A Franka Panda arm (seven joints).
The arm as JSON. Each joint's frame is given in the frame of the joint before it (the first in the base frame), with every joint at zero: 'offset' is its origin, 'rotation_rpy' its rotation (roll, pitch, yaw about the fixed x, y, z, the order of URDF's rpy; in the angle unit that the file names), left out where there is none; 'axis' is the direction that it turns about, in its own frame. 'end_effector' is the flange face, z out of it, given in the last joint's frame.
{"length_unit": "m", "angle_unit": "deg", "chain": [
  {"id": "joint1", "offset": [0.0, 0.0, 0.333], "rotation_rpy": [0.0, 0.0, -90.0], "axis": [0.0, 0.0, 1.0]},
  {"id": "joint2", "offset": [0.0, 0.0, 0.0], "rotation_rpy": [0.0, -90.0, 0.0], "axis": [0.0, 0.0, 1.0]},
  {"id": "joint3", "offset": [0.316, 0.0, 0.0], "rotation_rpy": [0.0, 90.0, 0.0], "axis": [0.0, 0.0, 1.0]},
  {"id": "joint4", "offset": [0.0, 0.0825, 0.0], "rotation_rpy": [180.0, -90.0, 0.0], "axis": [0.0, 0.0, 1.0]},
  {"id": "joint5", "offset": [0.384, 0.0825, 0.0], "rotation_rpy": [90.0, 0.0, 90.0], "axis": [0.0, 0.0, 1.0]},
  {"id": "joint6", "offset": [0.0, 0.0, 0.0], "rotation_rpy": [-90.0, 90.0, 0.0], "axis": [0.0, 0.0, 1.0]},
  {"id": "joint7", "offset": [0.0, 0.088, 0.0], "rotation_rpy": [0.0, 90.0, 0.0], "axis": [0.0, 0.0, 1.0]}
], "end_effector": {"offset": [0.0, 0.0, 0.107], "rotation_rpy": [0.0, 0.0, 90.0]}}
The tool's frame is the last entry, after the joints.
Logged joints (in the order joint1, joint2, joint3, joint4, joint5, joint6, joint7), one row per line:
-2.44 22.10 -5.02 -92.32 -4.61 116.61 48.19
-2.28 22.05 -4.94 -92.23 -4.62 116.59 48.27
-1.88 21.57 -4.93 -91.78 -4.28 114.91 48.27
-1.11 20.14 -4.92 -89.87 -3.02 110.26 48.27
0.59 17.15 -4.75 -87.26 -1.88 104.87 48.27
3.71 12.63 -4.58 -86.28 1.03 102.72 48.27
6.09 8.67 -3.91 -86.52 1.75 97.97 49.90
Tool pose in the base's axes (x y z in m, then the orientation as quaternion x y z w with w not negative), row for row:
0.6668 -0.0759 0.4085 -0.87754 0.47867 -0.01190 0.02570
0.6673 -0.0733 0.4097 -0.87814 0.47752 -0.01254 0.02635
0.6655 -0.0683 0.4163 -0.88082 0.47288 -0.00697 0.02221
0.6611 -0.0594 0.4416 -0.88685 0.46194 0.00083 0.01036
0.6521 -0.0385 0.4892 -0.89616 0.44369 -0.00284 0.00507
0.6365 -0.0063 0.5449 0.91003 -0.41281 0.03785 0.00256
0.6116 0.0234 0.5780 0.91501 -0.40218 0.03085 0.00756
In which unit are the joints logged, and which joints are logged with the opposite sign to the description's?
The joints are logged in degrees. Opposite sign: joint5.
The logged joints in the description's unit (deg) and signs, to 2 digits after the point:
-2.44 22.10 -5.02 -92.32 4.61 116.61 48.19
-2.28 22.05 -4.94 -92.23 4.62 116.59 48.27
-1.88 21.57 -4.93 -91.78 4.28 114.91 48.27
-1.11 20.14 -4.92 -89.87 3.02 110.26 48.27
0.59 17.15 -4.75 -87.26 1.88 104.87 48.27
3.71 12.63 -4.58 -86.28 -1.03 102.72 48.27
6.09 8.67 -3.91 -86.52 -1.75 97.97 49.90

